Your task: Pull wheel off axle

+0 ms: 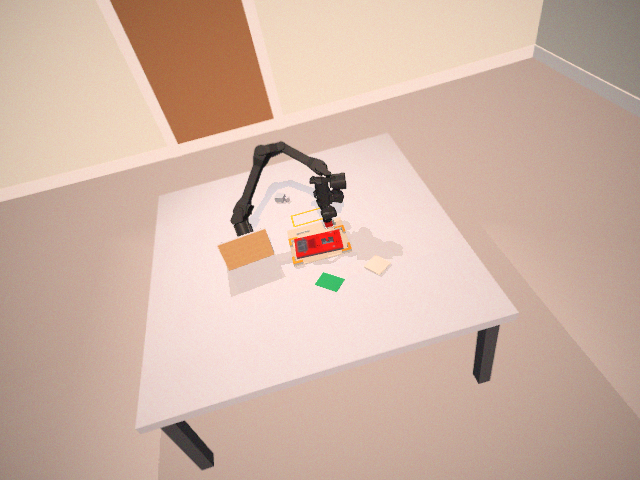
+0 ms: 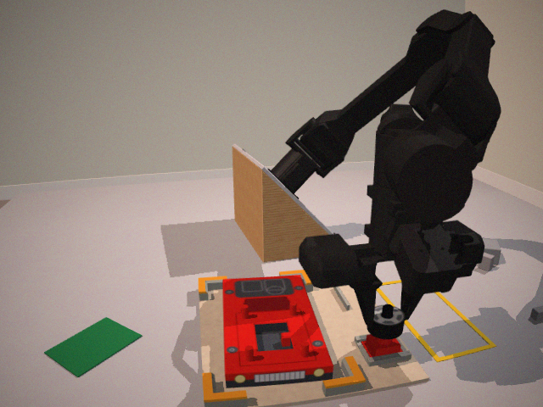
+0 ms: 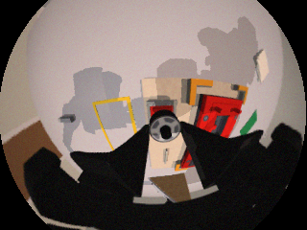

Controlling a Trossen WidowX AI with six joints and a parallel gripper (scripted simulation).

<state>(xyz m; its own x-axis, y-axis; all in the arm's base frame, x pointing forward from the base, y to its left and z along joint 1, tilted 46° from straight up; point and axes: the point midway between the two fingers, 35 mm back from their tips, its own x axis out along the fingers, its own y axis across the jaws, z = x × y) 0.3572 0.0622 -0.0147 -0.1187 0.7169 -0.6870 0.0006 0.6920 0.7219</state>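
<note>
Now: gripper tip 10 mm above the black axle. Round my gripper tip: black wheel (right at my gripper tip); green patch (330 mm to the right, 80 mm behind, 40 mm below).
</note>
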